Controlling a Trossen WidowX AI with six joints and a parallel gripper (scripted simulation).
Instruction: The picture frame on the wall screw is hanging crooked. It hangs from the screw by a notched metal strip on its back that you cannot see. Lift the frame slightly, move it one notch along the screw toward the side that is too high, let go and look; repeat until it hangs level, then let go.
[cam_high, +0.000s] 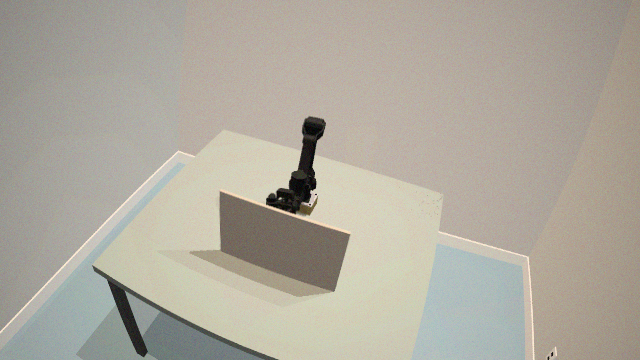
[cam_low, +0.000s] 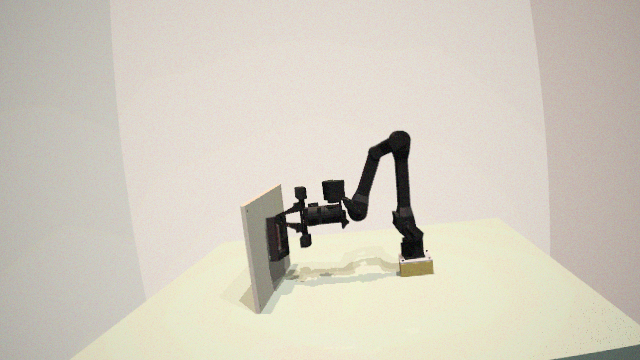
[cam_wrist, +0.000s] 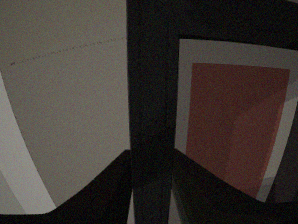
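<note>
My gripper tip is now 1 cm short of the picture frame, 1 cm to the right of it and 5 cm above it. Also, from my gripper tip: beige wall panel: 2 cm ahead, 1 cm to the left, 6 cm below.
</note>
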